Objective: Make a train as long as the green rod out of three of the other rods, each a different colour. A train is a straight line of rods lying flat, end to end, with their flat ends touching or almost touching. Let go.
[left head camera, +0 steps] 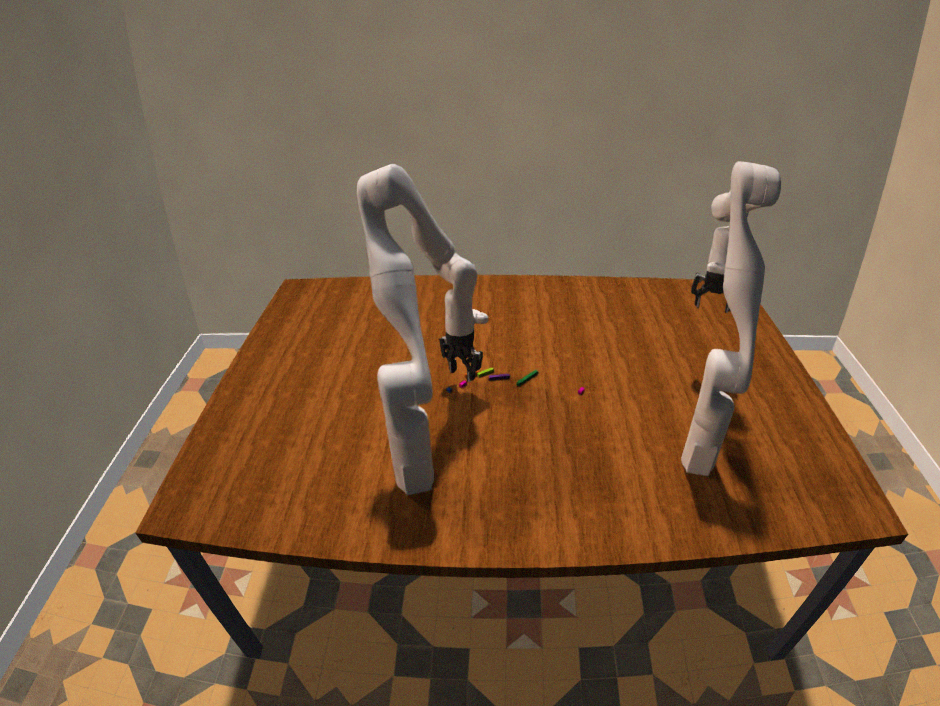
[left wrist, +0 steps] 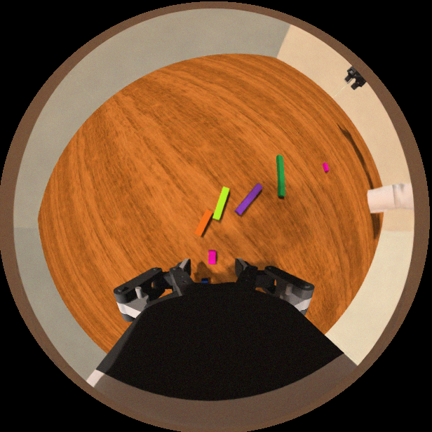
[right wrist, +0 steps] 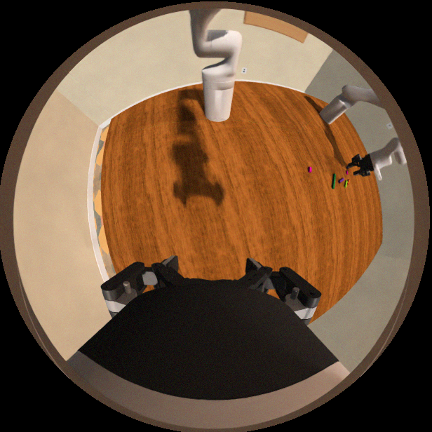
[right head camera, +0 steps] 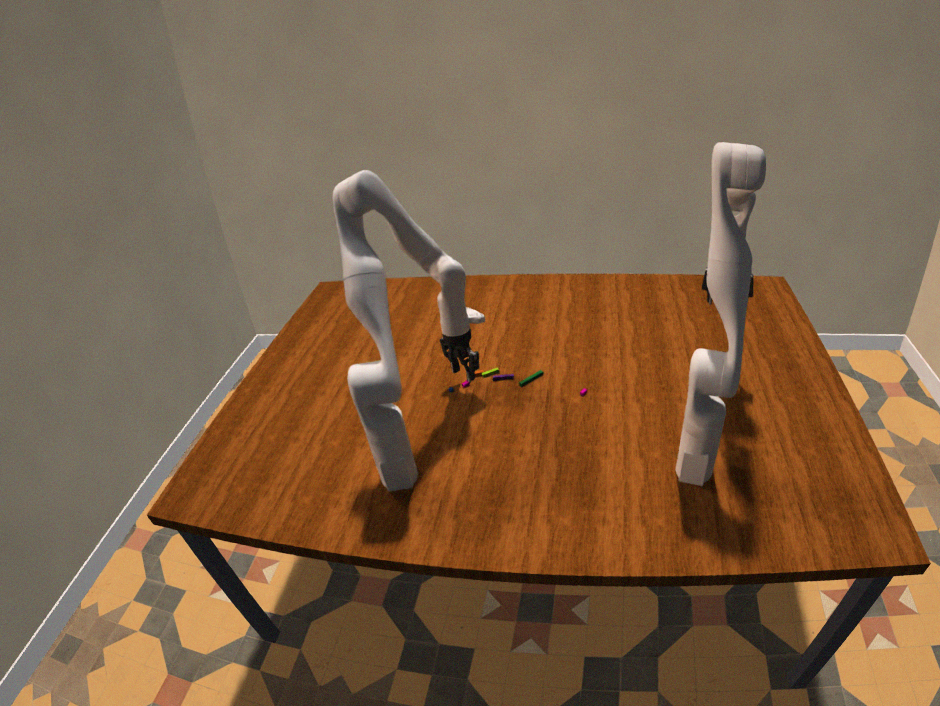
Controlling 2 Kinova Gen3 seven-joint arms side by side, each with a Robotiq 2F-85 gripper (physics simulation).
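Frame: origin at the left arm's base, x ahead, y left, z up, level; metres.
Seen in the pictures: left gripper, fingertip midpoint: [left head camera: 462,376] [right head camera: 463,376]; right gripper, fingertip midpoint: [left head camera: 711,309]; left arm's base, link origin: [left head camera: 414,479] [right head camera: 399,476]; right arm's base, link origin: [left head camera: 697,461] [right head camera: 694,469].
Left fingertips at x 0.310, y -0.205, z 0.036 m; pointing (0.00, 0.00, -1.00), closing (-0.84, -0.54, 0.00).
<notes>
Offsets run from my left fingertips to a thing's top centre. Level surfaces: height alone.
The green rod {0.028 m back, 0.185 m right, 0.026 m down} [left head camera: 527,377] [right head camera: 531,377] [left wrist: 281,176] [right wrist: 334,181] lies flat, with a purple rod {0.002 m ahead, 0.110 m right, 0.026 m down} [left head camera: 499,376] [left wrist: 249,199] slanting beside it. A lime rod {0.035 m ahead, 0.079 m right, 0.026 m down} [right head camera: 490,372] [left wrist: 221,203] and an orange rod [left wrist: 204,223] lie nearly parallel, neighbouring ends close but offset sideways. A short magenta rod [left wrist: 212,257] lies apart from the orange one. A small blue rod {0.011 m back, 0.041 m left, 0.026 m down} [left head camera: 449,389] [left wrist: 205,281] is partly hidden by my left gripper in the left wrist view. Another magenta rod {0.133 m back, 0.307 m right, 0.026 m down} [left head camera: 581,390] [left wrist: 326,167] lies beyond the green one. My left gripper [left head camera: 463,373] [left wrist: 212,265] is open above the near magenta and blue rods. My right gripper [left head camera: 712,307] [right wrist: 211,265] is open, far from the rods.
The rods lie on the brown wooden table {0.036 m down} [left head camera: 607,471] [right head camera: 592,486]. The left arm [left head camera: 395,303] reaches in from the left of the rods. The right arm [left head camera: 744,265] stands at the right side of the table.
</notes>
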